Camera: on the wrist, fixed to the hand. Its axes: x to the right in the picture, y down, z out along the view.
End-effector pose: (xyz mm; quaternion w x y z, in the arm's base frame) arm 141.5 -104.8 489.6 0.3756 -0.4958 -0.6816 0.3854
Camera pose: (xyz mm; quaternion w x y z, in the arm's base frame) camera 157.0 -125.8 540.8 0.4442 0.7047 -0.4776 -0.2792
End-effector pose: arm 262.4 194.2 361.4 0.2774 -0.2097 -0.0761 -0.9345
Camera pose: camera 239.7 231.2 323.8 0.8959 -0.0897 0.3169 0.2981
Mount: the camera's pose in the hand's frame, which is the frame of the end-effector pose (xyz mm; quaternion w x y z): -17.1 -44.4 -32.2 0.0354 0.1105 -0.0098 -0.9932
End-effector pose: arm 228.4 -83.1 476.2 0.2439 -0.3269 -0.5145 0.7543
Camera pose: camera 265.2 -59.7 513.6 0.7889 0.5338 -0.2619 -0.1555
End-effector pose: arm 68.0 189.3 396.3 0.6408 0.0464 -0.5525 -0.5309
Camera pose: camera 67.4 165.7 343.9 0.5152 -0.6160 0.0384 0.5947
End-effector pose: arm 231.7 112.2 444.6 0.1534 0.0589 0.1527 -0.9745
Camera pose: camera 236.0 167.4 429.3 0.9675 0.1422 0.0453 0.2043
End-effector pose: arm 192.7 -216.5 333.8 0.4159 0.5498 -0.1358 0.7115
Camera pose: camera 204.9 -175.7 295.2 0.6593 0.2073 0.6158 -0.3783
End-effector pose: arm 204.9 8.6 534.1 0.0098 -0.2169 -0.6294 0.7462
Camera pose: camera 219.7 43.0 577.7 0.7592 0.6258 -0.1553 0.0884
